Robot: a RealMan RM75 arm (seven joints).
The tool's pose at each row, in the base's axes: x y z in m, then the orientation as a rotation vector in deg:
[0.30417, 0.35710, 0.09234, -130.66, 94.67, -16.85]
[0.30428, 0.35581, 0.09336, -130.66, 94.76, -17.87]
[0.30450, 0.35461, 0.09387, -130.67, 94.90, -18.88]
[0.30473, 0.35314, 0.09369, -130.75, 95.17, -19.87]
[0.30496, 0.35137, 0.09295, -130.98, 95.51, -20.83]
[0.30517, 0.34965, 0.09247, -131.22, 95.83, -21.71]
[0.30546, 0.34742, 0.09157, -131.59, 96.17, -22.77]
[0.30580, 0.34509, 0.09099, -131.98, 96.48, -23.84]
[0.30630, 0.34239, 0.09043, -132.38, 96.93, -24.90]
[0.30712, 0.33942, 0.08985, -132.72, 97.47, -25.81]
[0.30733, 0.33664, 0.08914, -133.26, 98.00, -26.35]
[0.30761, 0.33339, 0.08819, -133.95, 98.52, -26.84]
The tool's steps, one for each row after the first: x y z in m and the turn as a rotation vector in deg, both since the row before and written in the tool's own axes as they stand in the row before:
[0.00124, -0.00010, -0.00108, 0.29, 0.66, -0.07]
[0.00121, -0.00004, -0.00054, 0.25, 0.68, -0.05]
[0.00147, 0.00029, 0.00009, 0.12, 0.75, -0.02]
[0.00174, 0.00059, 0.00060, -0.03, 0.81, -0.06]
[0.00169, 0.00049, 0.00038, -0.06, 0.75, -0.06]
[0.00217, 0.00073, 0.00079, -0.10, 0.92, -0.14]
[0.00229, 0.00060, 0.00054, -0.11, 0.92, -0.17]
[0.00268, 0.00057, 0.00060, -0.20, 0.97, -0.11]
[0.00301, 0.00037, 0.00078, -0.25, 0.89, -0.02]
[0.00263, 0.00090, 0.00072, -0.49, 0.72, -0.09]
[0.00306, 0.00106, 0.00102, -0.60, 0.73, -0.16]

